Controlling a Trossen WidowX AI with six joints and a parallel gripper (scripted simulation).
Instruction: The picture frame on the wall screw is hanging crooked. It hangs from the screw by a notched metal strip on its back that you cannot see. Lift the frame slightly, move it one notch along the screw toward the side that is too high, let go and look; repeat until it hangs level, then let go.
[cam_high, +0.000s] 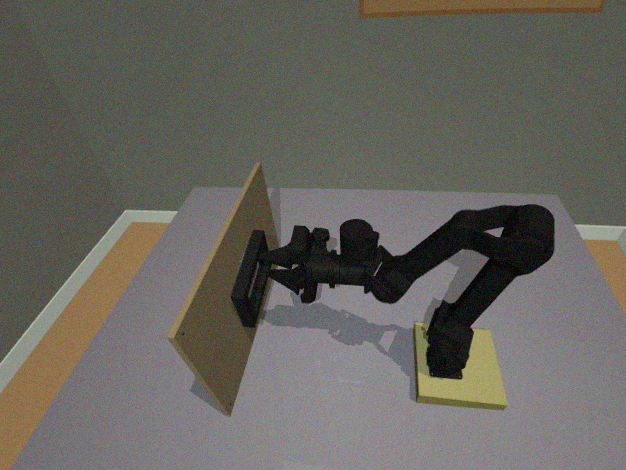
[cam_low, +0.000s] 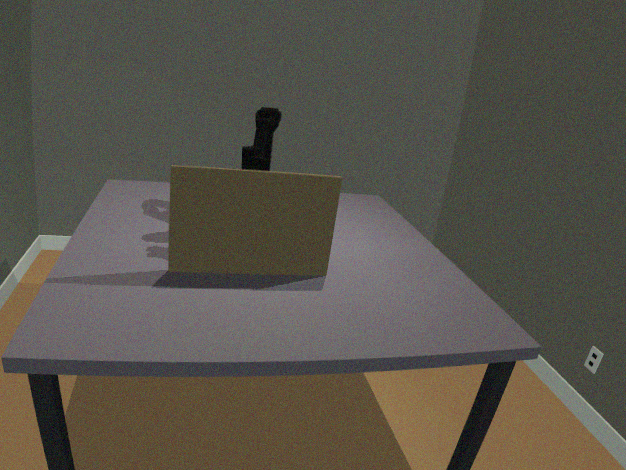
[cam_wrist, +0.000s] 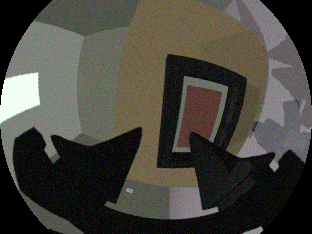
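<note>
The black picture frame lies 5 cm below my gripper tip, 4 cm ahead of it and 1 cm to the right of it. The rest, counted from my gripper tip: tan wall board: 6 cm below, 5 cm ahead, 1 cm to the right.
</note>
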